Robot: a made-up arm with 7 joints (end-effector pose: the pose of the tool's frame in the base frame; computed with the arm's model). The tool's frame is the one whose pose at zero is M. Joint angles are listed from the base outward.
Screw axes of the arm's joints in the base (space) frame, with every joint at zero. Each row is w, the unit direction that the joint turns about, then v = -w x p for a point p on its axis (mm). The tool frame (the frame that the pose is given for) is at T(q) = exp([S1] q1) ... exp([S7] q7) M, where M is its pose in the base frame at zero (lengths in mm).
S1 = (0, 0, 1, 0, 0, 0)
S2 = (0, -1, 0, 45.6, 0, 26.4)
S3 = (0, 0, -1, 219.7, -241.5, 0)
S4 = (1, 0, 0, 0, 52.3, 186)
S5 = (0, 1, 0, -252.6, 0, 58.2)
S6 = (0, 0, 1, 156.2, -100.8, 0)
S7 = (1, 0, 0, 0, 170, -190.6)
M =
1 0 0 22.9
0 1 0 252.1
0 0 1 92.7
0 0 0 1
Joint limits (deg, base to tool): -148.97..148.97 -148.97..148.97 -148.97..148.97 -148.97..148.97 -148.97..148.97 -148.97..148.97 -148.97..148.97
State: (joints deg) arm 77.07 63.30 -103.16 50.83 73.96 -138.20 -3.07
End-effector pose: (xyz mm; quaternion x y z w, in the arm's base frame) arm -17.9 -486.9 -276.8 -0.2175 -0.6569 0.1500 0.7062
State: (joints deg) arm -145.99 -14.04 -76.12 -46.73 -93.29 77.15 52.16
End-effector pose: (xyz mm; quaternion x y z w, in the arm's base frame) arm 519.0 72.3 12.6 -0.3406 0.1014 0.2371 0.9041
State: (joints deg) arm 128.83 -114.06 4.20 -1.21 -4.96 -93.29 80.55
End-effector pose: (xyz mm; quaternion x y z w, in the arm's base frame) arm -164.3 -107.1 -288.5 -0.2111 -0.1411 0.3394 0.9057
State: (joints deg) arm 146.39 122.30 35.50 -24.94 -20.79 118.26 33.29
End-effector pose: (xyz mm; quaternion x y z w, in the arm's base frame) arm 202.8 88.7 209.0 -0.2987 0.6344 -0.7093 0.0718
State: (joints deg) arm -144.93 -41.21 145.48 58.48 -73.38 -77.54 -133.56
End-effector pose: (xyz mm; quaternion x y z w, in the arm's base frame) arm -237.5 474.2 658.1 -0.2119 0.1224 0.0422 0.9687
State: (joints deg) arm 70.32 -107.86 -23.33 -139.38 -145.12 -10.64 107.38
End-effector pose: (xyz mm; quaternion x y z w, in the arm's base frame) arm 83.9 -537.7 39.1 -0.2857 -0.6936 -0.2964 0.5911
